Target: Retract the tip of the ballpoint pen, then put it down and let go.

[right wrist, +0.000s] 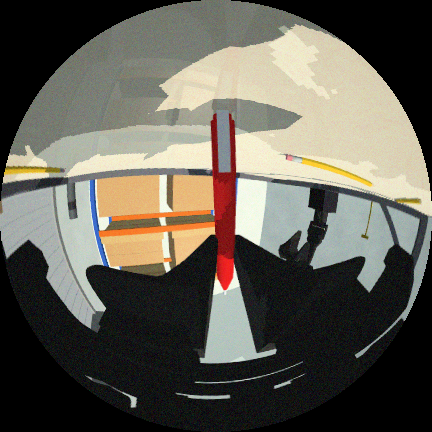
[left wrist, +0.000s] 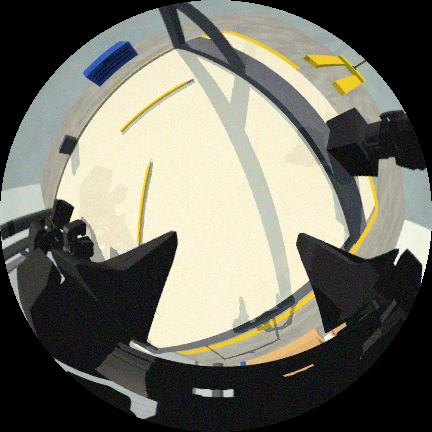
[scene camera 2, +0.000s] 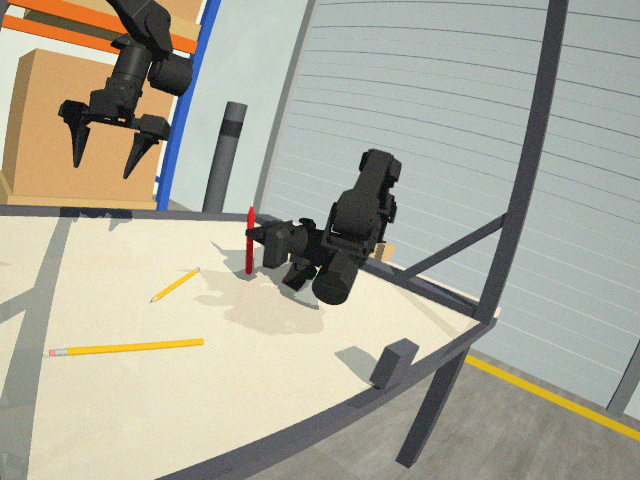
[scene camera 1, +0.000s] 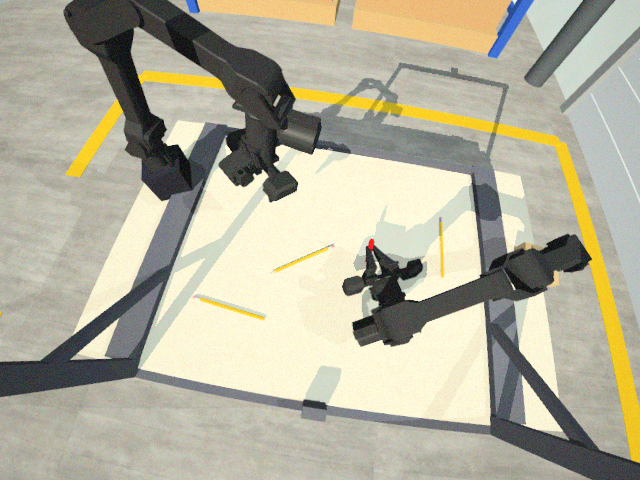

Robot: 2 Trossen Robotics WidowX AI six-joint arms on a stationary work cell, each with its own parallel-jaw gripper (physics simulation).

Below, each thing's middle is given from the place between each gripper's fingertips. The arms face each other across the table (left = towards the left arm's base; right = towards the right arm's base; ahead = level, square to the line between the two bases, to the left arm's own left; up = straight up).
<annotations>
I see the grey block (scene camera 2: 396, 358) 38 cm behind my right hand, 5 cm to the left of it and 5 cm below it.
Right now my left hand is 430 mm past the grey block, 240 mm to the left of it and 120 mm above it.
</annotations>
